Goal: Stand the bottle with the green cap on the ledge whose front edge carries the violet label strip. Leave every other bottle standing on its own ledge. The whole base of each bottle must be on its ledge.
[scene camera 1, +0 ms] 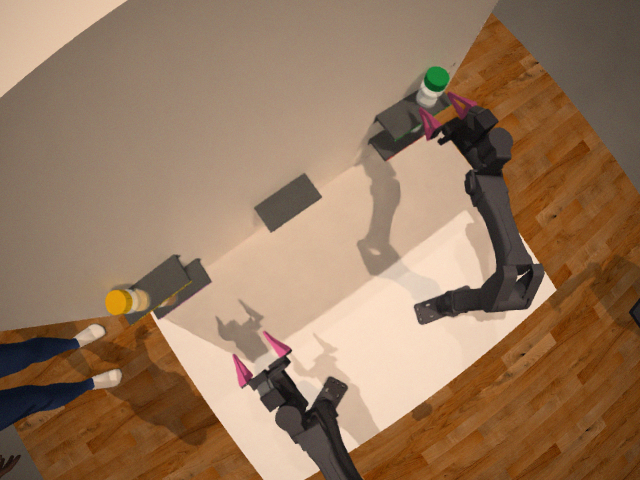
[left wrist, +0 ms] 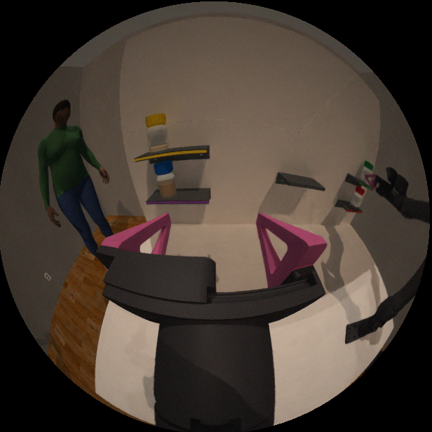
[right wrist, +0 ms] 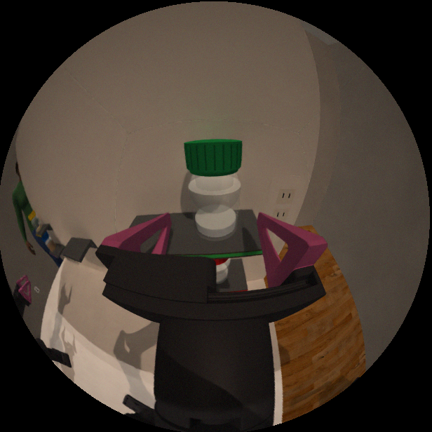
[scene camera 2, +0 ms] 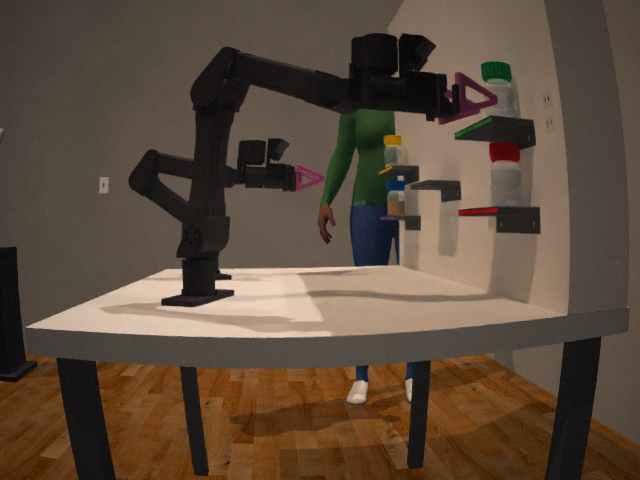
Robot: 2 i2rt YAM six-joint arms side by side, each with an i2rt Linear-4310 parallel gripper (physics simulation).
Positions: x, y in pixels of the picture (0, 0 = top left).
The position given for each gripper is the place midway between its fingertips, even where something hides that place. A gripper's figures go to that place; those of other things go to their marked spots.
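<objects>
The left gripper (scene camera 1: 248, 343) is 81 cm from the lens, while the right gripper (scene camera 1: 434, 100) is 86 cm from the lens. A yellow-capped bottle (scene camera 1: 127, 301) stands 76 cm from the lens, and a green-capped bottle (scene camera 1: 436, 78) stands 81 cm from the lens.
</objects>
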